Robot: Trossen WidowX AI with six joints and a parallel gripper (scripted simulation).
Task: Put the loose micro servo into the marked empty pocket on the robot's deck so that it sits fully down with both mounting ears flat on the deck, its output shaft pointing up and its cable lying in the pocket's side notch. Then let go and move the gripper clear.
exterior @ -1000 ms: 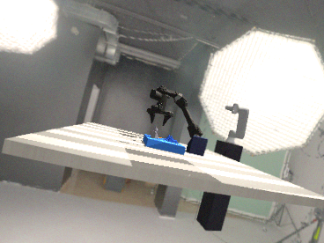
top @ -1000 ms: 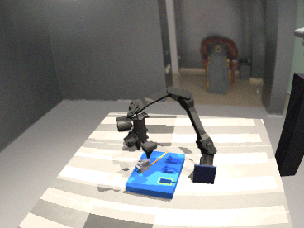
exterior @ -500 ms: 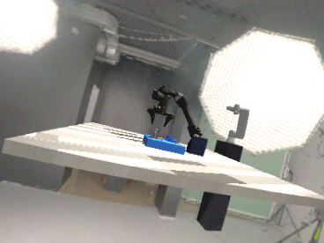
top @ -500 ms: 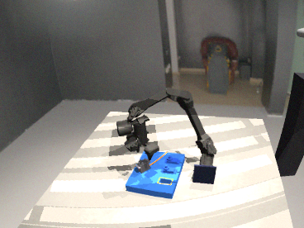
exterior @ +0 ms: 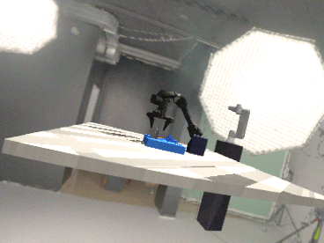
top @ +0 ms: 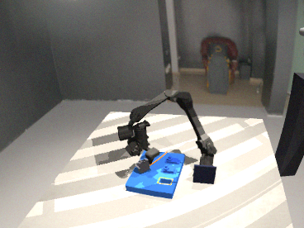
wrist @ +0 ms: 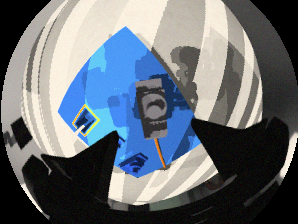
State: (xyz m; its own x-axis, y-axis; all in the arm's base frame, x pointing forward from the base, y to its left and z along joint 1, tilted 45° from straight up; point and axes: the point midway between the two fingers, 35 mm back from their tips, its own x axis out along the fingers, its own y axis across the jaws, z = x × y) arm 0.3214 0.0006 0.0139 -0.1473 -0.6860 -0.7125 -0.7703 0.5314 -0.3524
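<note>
My gripper tip is now 8 cm above the blue robot deck and 2 cm past it.
</note>
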